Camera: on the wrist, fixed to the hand. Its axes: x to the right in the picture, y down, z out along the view.
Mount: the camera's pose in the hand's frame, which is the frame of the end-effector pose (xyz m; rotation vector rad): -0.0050 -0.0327 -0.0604 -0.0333 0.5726 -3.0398
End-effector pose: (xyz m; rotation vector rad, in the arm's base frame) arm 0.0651 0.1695 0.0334 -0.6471 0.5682 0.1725
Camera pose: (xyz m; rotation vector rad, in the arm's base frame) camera 0.0446 0.1068 0.0138 -0.9228 -0.4098 -2.8700
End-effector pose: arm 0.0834 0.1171 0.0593 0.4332 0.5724 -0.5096
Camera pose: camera 0.0374 0.1241 0.0086 0.6232 -1.0316 2.2990
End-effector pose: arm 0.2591 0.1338 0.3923 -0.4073 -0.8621 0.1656
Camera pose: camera 0.3014 0.0856 0.3673 1.0720 -0.1116 -2.5752
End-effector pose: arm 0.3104 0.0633 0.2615 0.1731 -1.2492 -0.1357
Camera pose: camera 0.3660 0.0357 0.2317 1.7442 0.6489 -2.3652
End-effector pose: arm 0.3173 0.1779 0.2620 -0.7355 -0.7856 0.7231
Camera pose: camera 0.3733 0.1383 0.2561 0.7044 -0.5062 -2.1170
